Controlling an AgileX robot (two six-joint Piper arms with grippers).
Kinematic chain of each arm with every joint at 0, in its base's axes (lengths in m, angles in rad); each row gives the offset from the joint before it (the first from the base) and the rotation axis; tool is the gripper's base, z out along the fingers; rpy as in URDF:
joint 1: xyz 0 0 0.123 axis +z
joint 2: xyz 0 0 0 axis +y
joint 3: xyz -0.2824 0 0.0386 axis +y
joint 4: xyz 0.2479 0 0.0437 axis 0.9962 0 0.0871
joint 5: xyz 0 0 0 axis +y
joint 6: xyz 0.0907 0 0.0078 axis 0.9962 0 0.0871
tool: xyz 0 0 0 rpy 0 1.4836 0
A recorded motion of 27 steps. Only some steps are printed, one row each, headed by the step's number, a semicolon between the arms.
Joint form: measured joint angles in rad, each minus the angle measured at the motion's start. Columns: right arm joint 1, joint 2, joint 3, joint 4, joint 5, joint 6; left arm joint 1, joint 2, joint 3, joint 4, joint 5, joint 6.
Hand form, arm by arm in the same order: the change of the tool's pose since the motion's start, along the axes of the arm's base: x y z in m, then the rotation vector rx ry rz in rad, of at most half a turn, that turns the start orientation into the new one. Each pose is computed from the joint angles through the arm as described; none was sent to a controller.
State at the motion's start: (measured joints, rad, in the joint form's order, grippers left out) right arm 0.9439 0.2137 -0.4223 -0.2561 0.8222 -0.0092; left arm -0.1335 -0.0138 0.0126 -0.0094 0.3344 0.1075
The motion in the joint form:
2: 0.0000 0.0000 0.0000 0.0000 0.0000 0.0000; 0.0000 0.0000 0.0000 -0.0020 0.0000 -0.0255
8: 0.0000 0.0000 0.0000 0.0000 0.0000 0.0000; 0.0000 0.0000 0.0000 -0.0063 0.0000 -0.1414
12: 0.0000 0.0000 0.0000 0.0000 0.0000 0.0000; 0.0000 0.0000 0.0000 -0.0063 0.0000 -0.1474
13: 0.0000 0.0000 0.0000 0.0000 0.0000 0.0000; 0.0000 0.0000 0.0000 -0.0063 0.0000 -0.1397
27: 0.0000 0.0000 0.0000 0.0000 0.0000 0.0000; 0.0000 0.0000 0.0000 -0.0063 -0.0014 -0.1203
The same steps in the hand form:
2: 0.0000 0.0000 0.0000 0.0000 0.0000 0.0000; 0.0000 -0.0001 0.0000 -0.0265 0.0036 0.0060
8: 0.0000 0.0000 0.0000 0.0000 0.0000 0.0000; 0.0000 -0.0002 0.0000 -0.1421 0.0197 0.0339
12: 0.0000 0.0000 0.0000 0.0000 0.0000 0.0000; 0.0000 -0.0002 0.0000 -0.1478 0.0205 0.0353
13: 0.0000 0.0000 0.0000 0.0000 0.0000 0.0000; 0.0000 -0.0002 0.0000 -0.1404 0.0194 0.0335
27: 0.0000 0.0000 0.0000 0.0000 0.0000 0.0000; 0.0000 -0.0002 0.0001 -0.1220 0.0155 0.0287

